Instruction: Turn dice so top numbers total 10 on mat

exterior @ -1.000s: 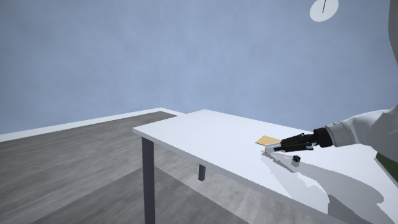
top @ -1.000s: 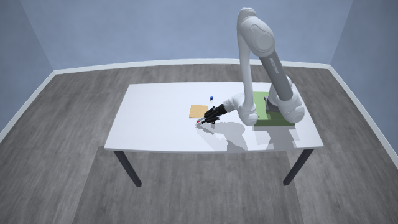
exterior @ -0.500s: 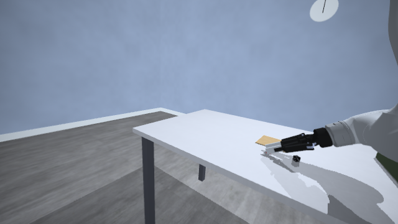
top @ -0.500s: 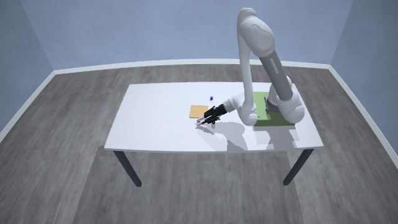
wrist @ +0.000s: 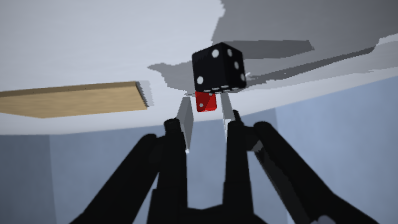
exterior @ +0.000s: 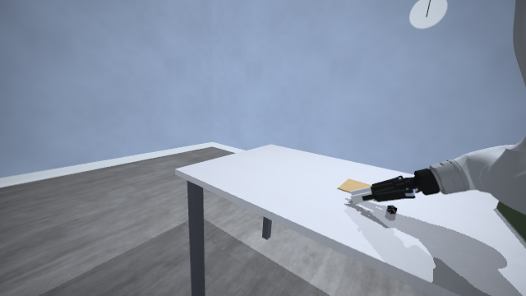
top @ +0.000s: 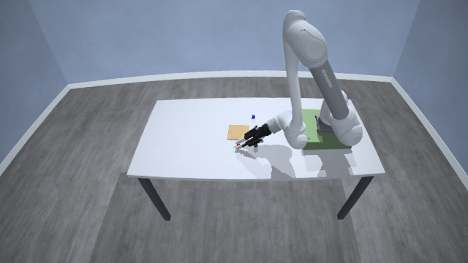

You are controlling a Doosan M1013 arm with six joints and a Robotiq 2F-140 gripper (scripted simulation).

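The red die lies 2 cm ahead of my hand, 1 cm to the left of it and 2 cm below it. Round my hand: black die: 9 cm behind, 2 cm to the right, 2 cm below; blue die: 4 cm behind, 29 cm to the right, 2 cm below; tan mat: 4 cm ahead, 13 cm to the right, 3 cm below.
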